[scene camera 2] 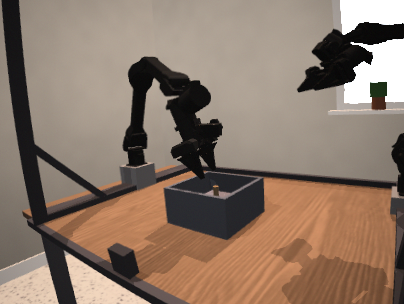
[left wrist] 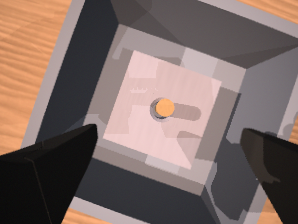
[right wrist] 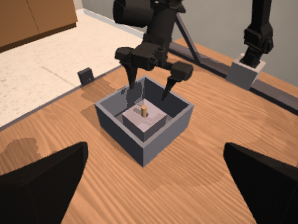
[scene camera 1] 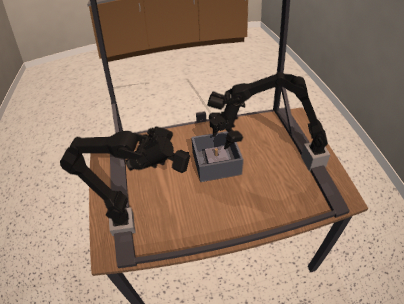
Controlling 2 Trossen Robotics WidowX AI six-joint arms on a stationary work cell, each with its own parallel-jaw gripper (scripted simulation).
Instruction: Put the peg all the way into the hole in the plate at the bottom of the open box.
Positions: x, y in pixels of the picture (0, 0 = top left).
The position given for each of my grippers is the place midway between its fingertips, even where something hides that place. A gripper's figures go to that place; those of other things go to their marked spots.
Labels:
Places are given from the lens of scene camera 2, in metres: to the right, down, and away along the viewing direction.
my left gripper (scene camera 2: 209, 174): 0.02, 0.06, 0.71
my right gripper (scene camera 2: 305, 90): 0.28, -0.17, 0.71
box (scene camera 2: 187, 205): -0.04, 0.13, 0.65

